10 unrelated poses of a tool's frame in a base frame.
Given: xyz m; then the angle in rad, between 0 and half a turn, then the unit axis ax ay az.
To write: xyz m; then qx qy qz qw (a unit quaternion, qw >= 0). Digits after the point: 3 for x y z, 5 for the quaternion.
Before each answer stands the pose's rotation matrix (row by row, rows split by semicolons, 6 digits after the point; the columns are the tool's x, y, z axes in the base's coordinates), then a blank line. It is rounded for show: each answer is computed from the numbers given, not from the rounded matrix.
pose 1, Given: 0.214 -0.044 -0.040 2.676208 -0.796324 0.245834 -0.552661
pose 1, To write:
0.307174 -0.122691 0.943711; -0.618723 -0.779208 0.100087; 0.723067 -0.614640 -0.315264

0.214 -0.044 -0.040 -0.77486 0.23921 -0.53777 0.23060
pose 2, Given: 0.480 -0.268 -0.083 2.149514 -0.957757 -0.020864 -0.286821
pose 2, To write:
0.872065 0.271029 0.407488; -0.209204 -0.546277 0.811058; 0.442421 -0.792543 -0.419689

0.480 -0.268 -0.083 -0.84232 -0.01835 -0.25225 0.47595
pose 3, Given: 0.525 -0.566 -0.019 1.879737 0.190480 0.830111 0.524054
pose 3, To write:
-0.256735 -0.293048 0.920983; 0.705439 0.594551 0.385830; -0.660638 0.748754 0.054085

0.525 -0.566 -0.019 0.15381 0.67030 0.42316 0.58989
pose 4, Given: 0.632 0.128 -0.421 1.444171 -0.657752 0.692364 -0.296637
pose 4, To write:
0.504289 -0.103630 0.857294; -0.692155 0.545117 0.473042; -0.516348 -0.831930 0.203168

0.632 0.128 -0.421 -0.43474 0.45762 -0.19606 0.75043
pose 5, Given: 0.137 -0.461 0.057 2.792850 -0.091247 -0.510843 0.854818
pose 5, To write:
-0.923652 -0.201685 -0.325867; 0.382525 -0.433591 -0.815888; 0.023260 -0.878249 0.477637

0.137 -0.461 0.057 -0.08986 -0.50310 0.84186 0.17349
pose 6, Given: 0.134 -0.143 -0.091 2.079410 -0.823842 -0.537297 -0.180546
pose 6, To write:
0.522260 0.815895 -0.248113; 0.500510 -0.057698 0.863806; 0.690459 -0.575314 -0.438496

0.134 -0.143 -0.091 -0.71036 -0.46329 -0.15568 0.50647
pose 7, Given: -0.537 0.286 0.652 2.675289 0.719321 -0.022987 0.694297
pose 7, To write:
0.086368 -0.343452 0.935190; 0.280843 -0.892236 -0.353614; 0.955860 0.293182 0.019396

-0.537 0.286 0.652 0.69986 -0.02237 0.67551 0.23105
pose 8, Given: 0.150 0.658 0.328 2.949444 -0.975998 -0.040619 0.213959
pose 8, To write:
0.906016 0.037699 -0.421561; 0.119418 -0.978327 0.169163; -0.406047 -0.203606 -0.890882

0.150 0.658 0.328 -0.97150 -0.04043 0.21297 0.09593
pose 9, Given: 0.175 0.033 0.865 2.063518 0.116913 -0.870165 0.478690
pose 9, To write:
-0.452891 -0.571605 -0.684220; 0.271893 0.642331 -0.716579; 0.849096 -0.510567 -0.135490

0.175 0.033 0.865 0.10034 -0.74678 0.41081 0.51331
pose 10, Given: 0.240 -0.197 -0.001 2.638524 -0.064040 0.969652 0.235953
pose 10, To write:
-0.868413 -0.230257 0.439136; -0.002743 0.887856 0.460114; -0.495834 0.398364 -0.771657

0.240 -0.197 -0.001 -0.06202 0.93914 0.22853 0.24889
